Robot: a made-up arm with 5 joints.
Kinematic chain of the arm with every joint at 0, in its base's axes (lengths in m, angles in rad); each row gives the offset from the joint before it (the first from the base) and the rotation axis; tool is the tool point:
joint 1: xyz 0 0 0.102 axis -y
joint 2: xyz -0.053 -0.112 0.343 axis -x
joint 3: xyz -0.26 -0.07 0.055 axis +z
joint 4: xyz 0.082 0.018 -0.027 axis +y
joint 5: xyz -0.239 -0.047 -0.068 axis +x
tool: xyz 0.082 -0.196 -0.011
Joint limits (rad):
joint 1: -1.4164..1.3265
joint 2: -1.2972..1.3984
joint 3: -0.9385..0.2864
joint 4: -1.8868..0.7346
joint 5: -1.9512..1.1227
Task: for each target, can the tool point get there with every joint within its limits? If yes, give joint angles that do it. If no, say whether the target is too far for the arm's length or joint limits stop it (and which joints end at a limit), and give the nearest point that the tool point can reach.
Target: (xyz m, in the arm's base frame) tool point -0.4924 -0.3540 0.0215
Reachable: yes | joints 0.8040 -1.0857 -0.7202 0.4621 -1.1520
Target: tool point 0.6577 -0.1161 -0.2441
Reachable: no: joint limits stop it (at a limit: joint 1, joint 2, joint 4, joint 5) | nearest point 0.4951 -0.1823 0.1195 | short by 0.404 m
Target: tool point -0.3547 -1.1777 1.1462
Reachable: no: too far | nearest point -0.2038 -0.4817 0.7020 | short by 0.839 m
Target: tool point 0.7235 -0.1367 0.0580
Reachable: no: joint limits stop it (at a limit: joint 1, joint 2, joint 4, joint 5) | nearest point 0.5993 -0.2020 0.1845 | short by 0.189 m
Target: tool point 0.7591 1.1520 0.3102
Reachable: no: too far | nearest point 0.4496 0.0918 0.4232 | short by 1.110 m
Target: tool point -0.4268 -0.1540 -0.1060
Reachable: yes | joints 0.9723 -0.4387 -0.3333 -1.2431 -1.5426
